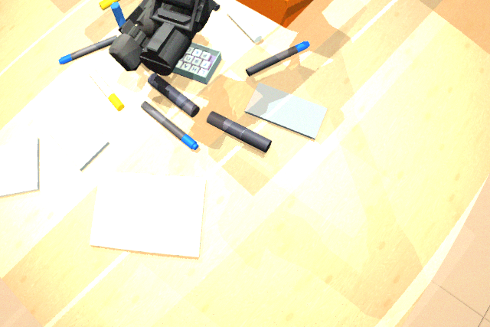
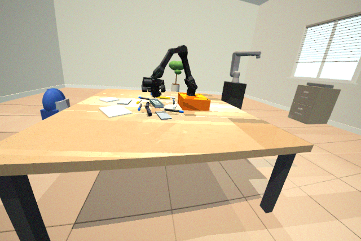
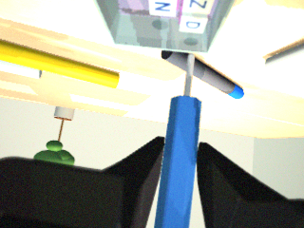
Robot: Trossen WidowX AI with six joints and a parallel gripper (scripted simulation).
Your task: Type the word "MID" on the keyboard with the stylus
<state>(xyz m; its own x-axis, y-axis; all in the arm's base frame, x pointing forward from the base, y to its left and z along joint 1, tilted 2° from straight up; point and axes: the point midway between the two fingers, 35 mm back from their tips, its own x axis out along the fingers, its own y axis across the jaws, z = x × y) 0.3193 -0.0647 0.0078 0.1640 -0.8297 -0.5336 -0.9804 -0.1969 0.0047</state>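
Right now the yellow-tipped pen is 10 cm ahead of my gripper tip, 8 cm below it and 3 cm to the left of it. Also, from my gripper tip: blue stylus 1 cm below; yellow pen 14 cm to the right, 12 cm behind, 8 cm below.
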